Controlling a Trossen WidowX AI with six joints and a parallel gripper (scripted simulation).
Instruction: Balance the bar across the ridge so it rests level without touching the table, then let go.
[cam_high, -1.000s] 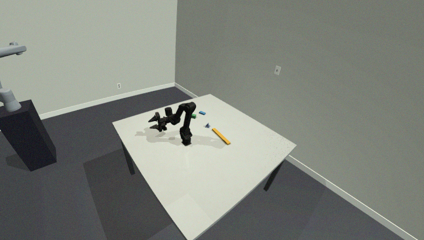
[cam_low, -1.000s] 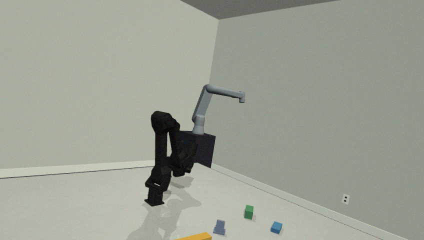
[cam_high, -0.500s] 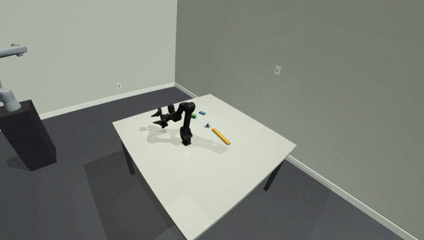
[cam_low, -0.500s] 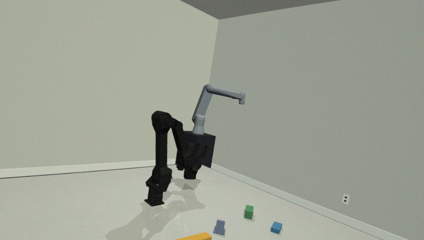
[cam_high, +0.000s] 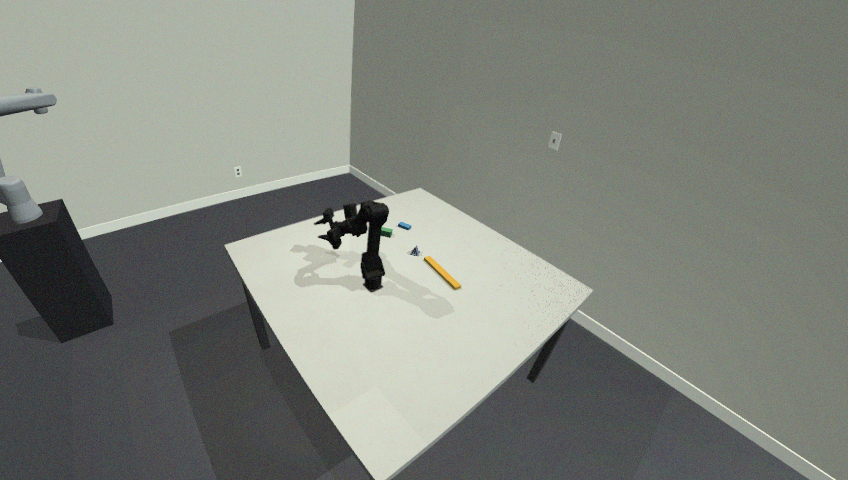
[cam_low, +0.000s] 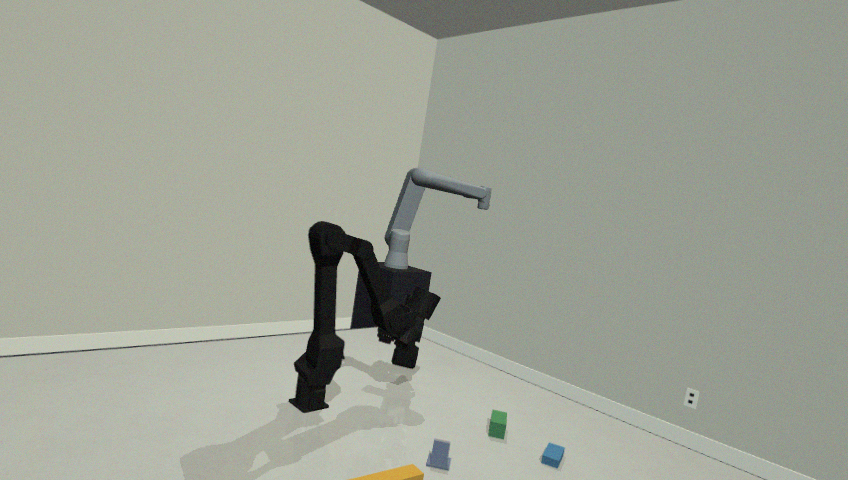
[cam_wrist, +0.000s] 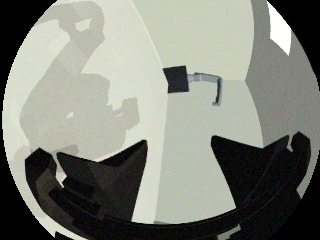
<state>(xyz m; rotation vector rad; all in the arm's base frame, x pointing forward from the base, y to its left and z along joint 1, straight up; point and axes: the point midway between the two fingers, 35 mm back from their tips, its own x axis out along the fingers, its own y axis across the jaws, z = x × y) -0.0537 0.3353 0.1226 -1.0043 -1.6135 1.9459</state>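
My gripper tip is 360 mm short of the green cube, 100 mm above it and 60 mm to the left of it. The rest, counted from my gripper tip: blue cube 500 mm ahead, 110 mm below, 60 mm to the right; then orange bar 470 mm to the right, 380 mm ahead, 110 mm below.
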